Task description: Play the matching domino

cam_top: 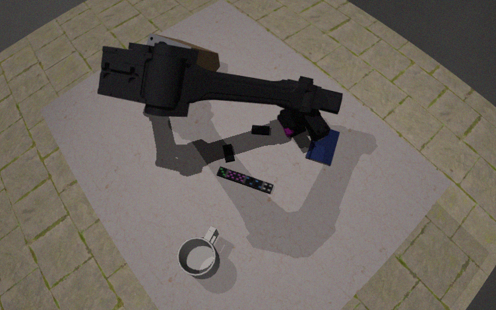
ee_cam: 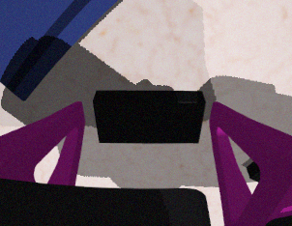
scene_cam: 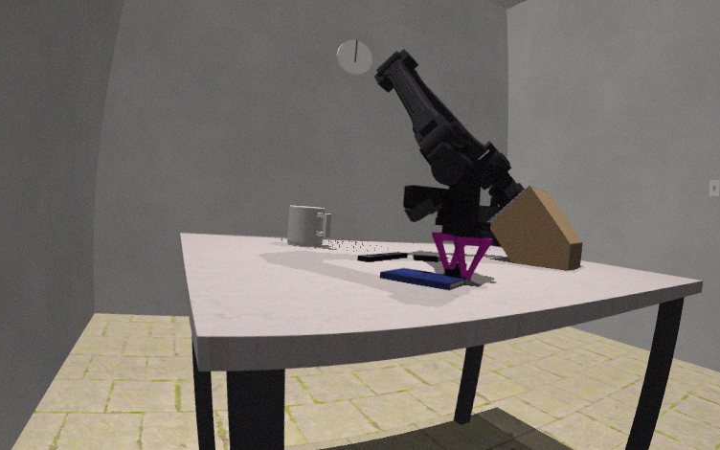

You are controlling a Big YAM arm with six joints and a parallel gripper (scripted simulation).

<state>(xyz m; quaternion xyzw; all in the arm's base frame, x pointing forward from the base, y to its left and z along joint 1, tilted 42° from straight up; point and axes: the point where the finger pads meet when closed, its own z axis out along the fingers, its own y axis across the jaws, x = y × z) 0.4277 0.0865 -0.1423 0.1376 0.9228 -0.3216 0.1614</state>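
My gripper is now right at the domino. Also, from my hand: blue book 9 cm ahead, 1 cm to the left; mug 6 cm ahead, 47 cm to the right, 3 cm above.
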